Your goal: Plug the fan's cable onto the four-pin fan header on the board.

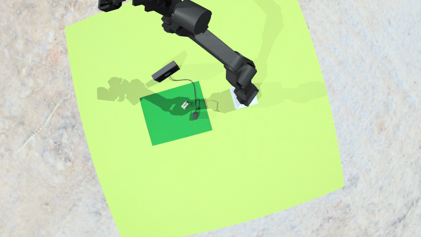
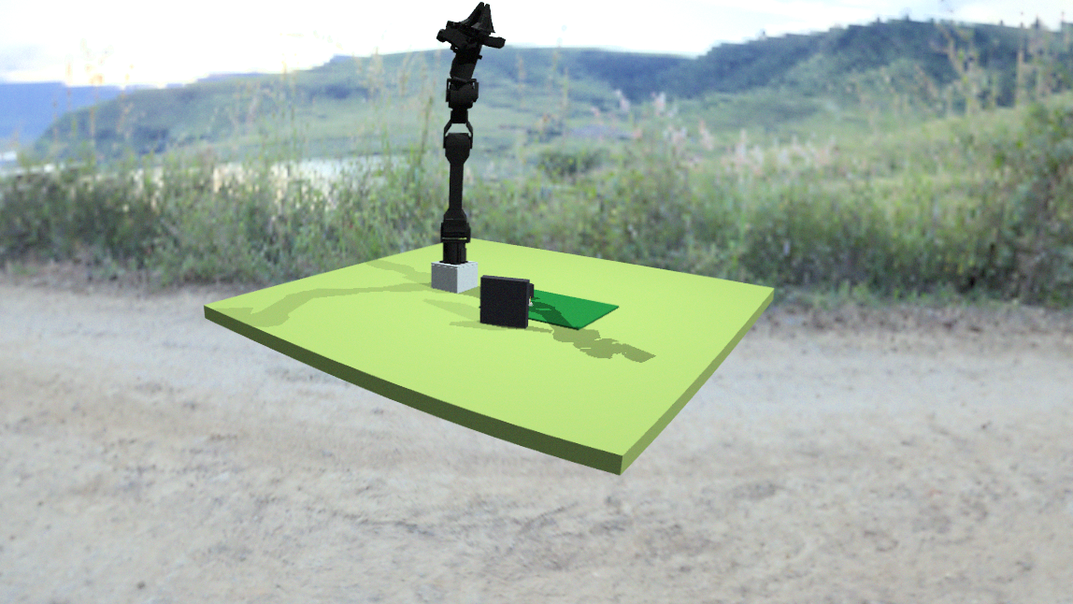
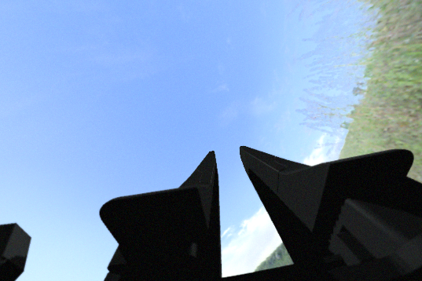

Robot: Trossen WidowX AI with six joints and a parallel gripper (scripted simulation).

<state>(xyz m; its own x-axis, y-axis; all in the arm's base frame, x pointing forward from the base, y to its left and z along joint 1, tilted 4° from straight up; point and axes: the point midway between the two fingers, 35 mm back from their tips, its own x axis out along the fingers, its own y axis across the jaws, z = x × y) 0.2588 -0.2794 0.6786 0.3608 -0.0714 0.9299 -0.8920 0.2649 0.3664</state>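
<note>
The black fan plug is 27 cm to the left of my gripper tip and 79 cm below it. The rest, counted from my gripper tip: black fan 6 cm ahead, 5 cm to the left, 75 cm below; green board 9 cm ahead, 23 cm to the left, 82 cm below.
</note>
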